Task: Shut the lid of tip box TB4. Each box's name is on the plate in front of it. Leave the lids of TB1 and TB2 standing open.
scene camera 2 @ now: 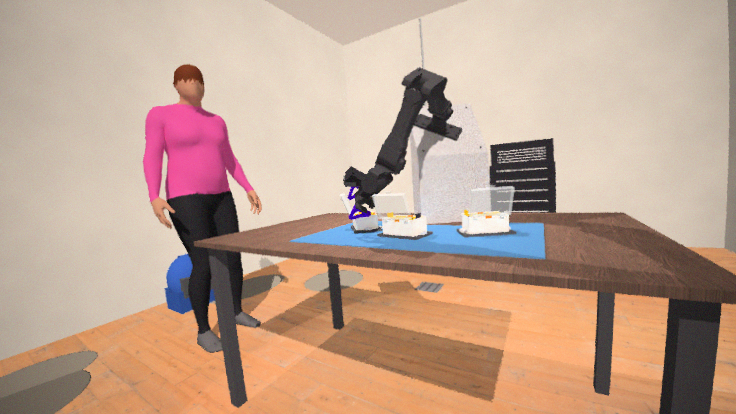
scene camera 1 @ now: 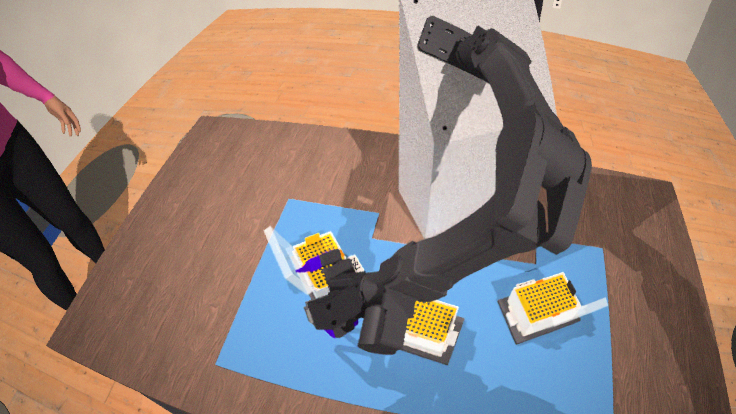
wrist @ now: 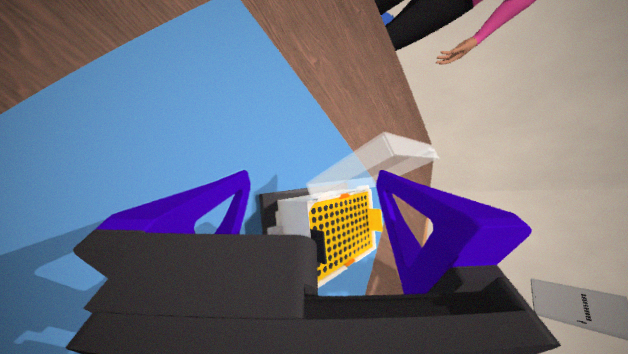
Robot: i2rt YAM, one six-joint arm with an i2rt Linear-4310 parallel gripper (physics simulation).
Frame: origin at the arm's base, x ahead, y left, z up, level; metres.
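Seen in the pictures: gripper, fingertip midpoint: point(scene camera 2: 349, 208) point(scene camera 1: 306, 295) point(wrist: 313, 177); arm's base, origin of the base link: point(scene camera 2: 437, 127) point(scene camera 1: 470, 54).
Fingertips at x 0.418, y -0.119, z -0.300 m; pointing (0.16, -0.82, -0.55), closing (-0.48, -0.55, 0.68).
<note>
Offsets run from my fingertips to a thing's middle. "spot": to the spot under its first point.
Tip box TB4 @[dx -0.098, dy -0.031, dz -0.030 m] point(scene camera 1: 318, 247) point(scene camera 2: 366, 223) point(wrist: 342, 230) stands at the left of the mat, its name plate @[spot: dx -0.153, dy +0.009, dz -0.093 m] point(scene camera 1: 356, 264) beside it. It is white with a yellow rack; its clear lid @[dx -0.043, dy -0.068, dz +0.010 m] point(scene camera 1: 280, 257) point(wrist: 385, 150) stands open on the outer left side. My gripper point(scene camera 1: 314, 302) point(scene camera 2: 349, 204) point(wrist: 313, 177) is open and empty. In scene camera 1 one purple finger overlaps TB4's rack; in the wrist view TB4 shows beyond and between the fingers, the lid beyond the right fingertip. Contact with the lid cannot be made out. TB1 and TB2 cannot be told apart.
A middle box @[dx -0.086, dy +0.191, dz -0.062 m] point(scene camera 1: 432, 321) point(scene camera 2: 404, 227) stands partly under the arm in scene camera 1, its lid @[spot: dx +0.003, dy +0.215, dz +0.018 m] point(scene camera 2: 392, 204) open. A right box @[dx -0.226, dy +0.396, dz -0.062 m] point(scene camera 1: 546, 298) point(scene camera 2: 484, 224) has its lid @[dx -0.167, dy +0.449, dz +0.010 m] point(scene camera 1: 592, 307) point(scene camera 2: 492, 198) open. A person point(scene camera 2: 187, 149) stands left of the table.
</note>
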